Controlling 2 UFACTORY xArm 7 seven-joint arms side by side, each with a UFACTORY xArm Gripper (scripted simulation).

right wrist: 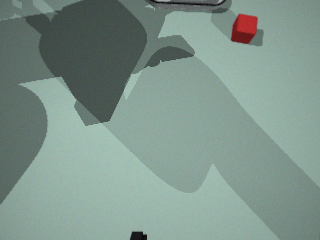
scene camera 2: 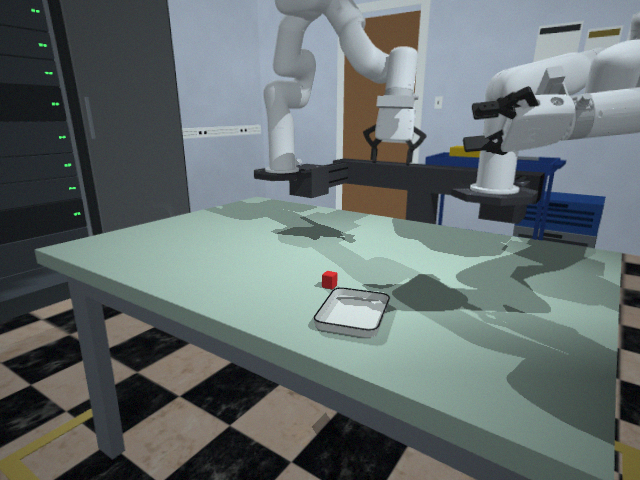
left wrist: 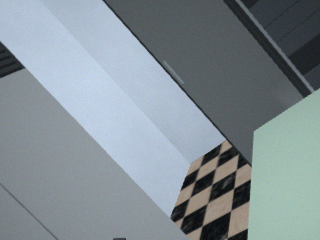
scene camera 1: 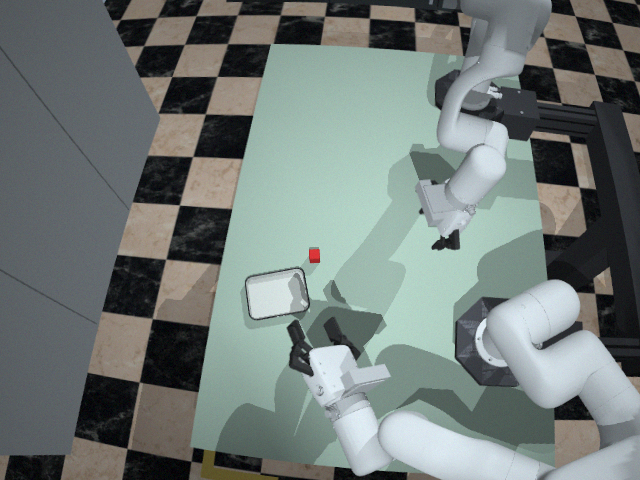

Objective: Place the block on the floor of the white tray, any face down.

Path:
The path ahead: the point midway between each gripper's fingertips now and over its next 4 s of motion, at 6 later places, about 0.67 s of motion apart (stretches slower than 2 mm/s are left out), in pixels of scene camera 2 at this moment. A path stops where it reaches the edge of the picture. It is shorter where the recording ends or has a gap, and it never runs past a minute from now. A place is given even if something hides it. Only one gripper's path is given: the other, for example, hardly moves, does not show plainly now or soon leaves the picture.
My left gripper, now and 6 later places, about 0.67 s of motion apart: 468, 129; 424, 166; 379, 222; 352, 252; 330, 262; 330, 264; 330, 271

